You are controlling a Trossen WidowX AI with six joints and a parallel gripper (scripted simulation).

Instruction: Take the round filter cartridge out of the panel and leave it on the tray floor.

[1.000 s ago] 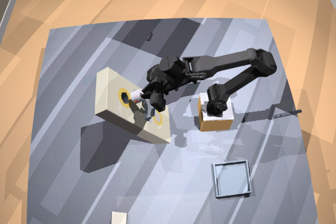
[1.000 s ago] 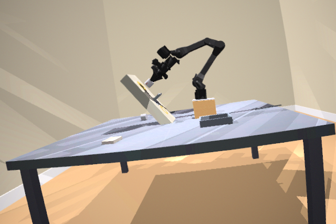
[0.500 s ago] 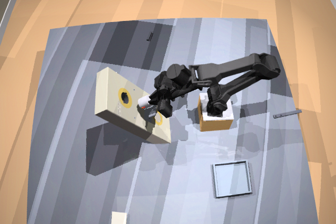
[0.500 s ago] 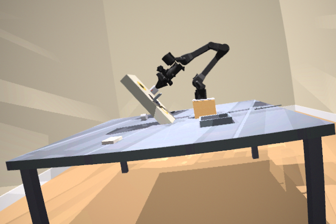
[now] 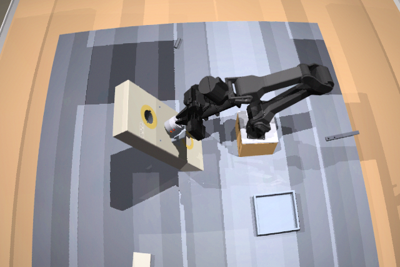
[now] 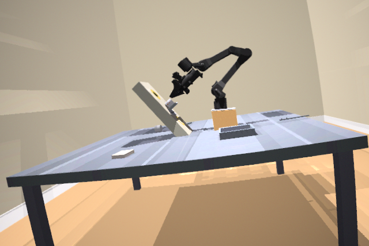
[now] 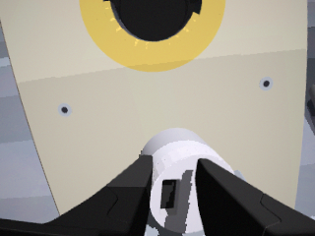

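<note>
Now: gripper tip 3 cm above the filter cartridge and 1 cm short of it. Also, from my gripper tip: service panel 5 cm below, 5 cm ahead, 1 cm to the left; then grey bracket 7 cm below; then square tray 36 cm behind, 24 cm to the left, 21 cm below.
</note>
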